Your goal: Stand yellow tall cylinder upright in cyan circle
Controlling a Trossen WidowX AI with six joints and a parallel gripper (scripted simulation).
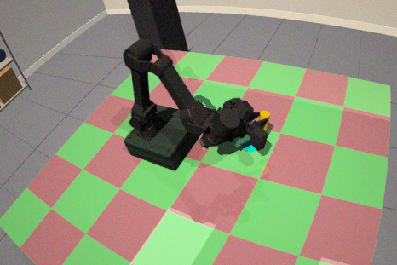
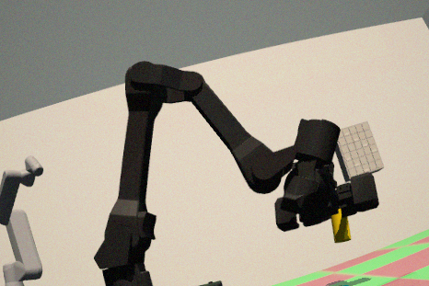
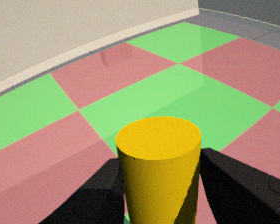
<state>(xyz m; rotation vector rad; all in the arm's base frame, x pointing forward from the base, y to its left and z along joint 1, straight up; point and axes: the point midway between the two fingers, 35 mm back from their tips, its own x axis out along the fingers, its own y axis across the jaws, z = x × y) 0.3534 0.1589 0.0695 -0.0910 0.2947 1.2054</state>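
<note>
The cyan circle is 140 mm below my gripper tip, 50 mm behind it and 20 mm to the right of it. From my gripper tip the other things lie so: yellow cylinder: 20 mm below.
</note>
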